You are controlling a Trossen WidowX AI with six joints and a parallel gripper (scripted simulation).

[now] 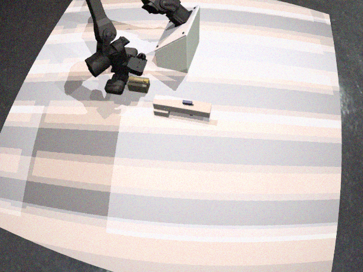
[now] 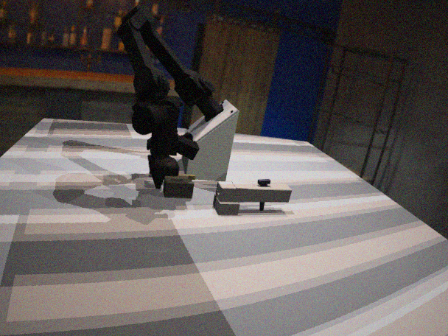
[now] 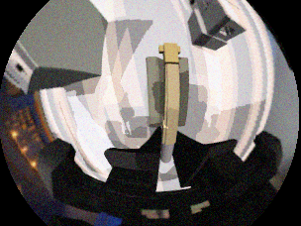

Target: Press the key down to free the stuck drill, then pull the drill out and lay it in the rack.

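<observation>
My gripper tip is now 40 mm to the right of the drill, 30 mm below it and 10 mm past it. The rest, counted from my gripper tip: key: 250 mm to the left, 40 mm above, 30 mm ahead; then block: 230 mm to the left, 40 mm ahead, 30 mm above; then slotted rack: 50 mm to the left, 10 mm behind.
</observation>
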